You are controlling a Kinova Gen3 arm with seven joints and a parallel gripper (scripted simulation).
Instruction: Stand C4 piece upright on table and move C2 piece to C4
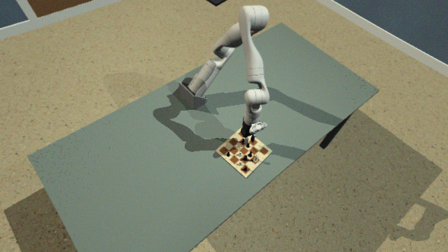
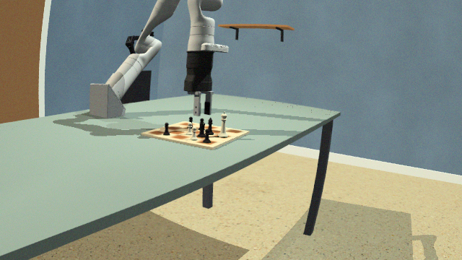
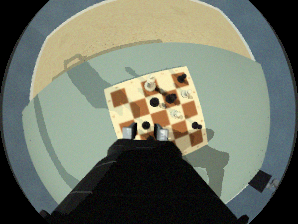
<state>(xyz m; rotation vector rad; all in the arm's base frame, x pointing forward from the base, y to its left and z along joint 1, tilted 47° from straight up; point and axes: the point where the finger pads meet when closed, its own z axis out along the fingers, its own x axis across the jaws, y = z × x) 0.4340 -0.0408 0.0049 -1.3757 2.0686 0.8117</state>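
The small chessboard lies 60 mm below my hand and 40 mm to the right of it. The rest, counted from my hand: tall white piece: 80 mm ahead, 40 mm to the right, 30 mm below.
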